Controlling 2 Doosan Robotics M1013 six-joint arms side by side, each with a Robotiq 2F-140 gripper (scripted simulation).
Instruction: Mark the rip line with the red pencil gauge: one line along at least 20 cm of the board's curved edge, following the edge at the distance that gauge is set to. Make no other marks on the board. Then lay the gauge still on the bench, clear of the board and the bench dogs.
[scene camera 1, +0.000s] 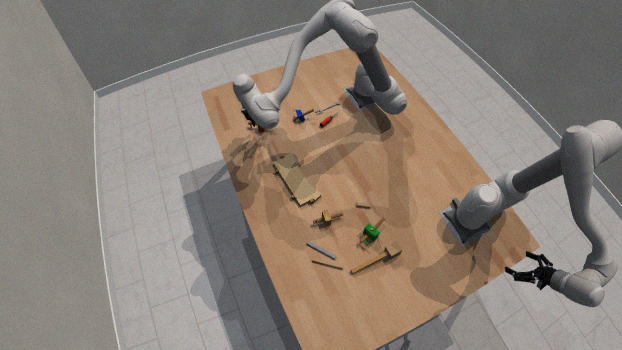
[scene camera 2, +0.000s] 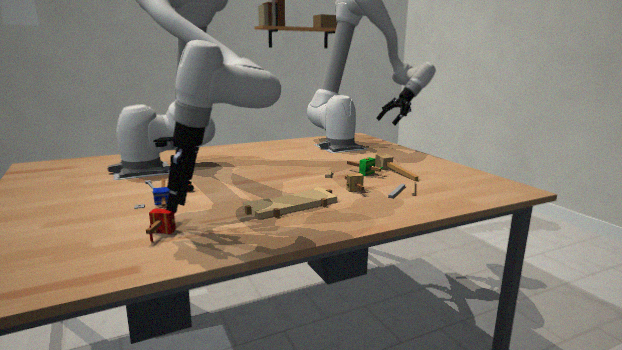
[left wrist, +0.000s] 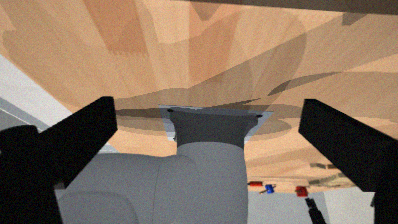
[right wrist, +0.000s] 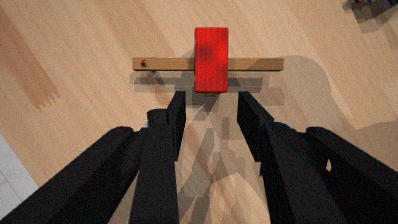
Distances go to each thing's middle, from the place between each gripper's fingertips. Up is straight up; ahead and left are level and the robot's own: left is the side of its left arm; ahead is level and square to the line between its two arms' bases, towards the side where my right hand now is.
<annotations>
I see my right gripper 1 cm past the red pencil gauge (right wrist: 210, 64), 4 cm to the left of it and 7 cm above it. From my right hand the other things lie so: pale board (scene camera 1: 297, 183) (4 cm behind, 38 cm to the left, 10 cm below).
The pale board is 700 mm ahead of my left hand (scene camera 1: 516, 261), 950 mm to the right of it and 110 mm below it.
</annotations>
